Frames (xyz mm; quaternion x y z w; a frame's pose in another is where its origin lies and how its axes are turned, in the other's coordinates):
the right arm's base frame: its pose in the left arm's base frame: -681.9 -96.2 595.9 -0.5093 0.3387 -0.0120 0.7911
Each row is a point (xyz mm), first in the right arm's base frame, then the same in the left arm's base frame.
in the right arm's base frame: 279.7 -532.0 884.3
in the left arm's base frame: 191.6 251.5 1105.1
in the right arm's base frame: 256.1 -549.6 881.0
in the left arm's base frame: 177.4 248.9 1131.0
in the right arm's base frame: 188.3 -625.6 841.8
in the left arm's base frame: 128.4 205.8 1218.5
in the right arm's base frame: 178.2 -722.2 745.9
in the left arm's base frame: 99.6 86.5 1278.2
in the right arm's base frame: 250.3 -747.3 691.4
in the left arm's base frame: 133.4 4.7 1247.2
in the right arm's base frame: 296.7 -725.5 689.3
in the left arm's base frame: 160.9 -3.3 1204.6
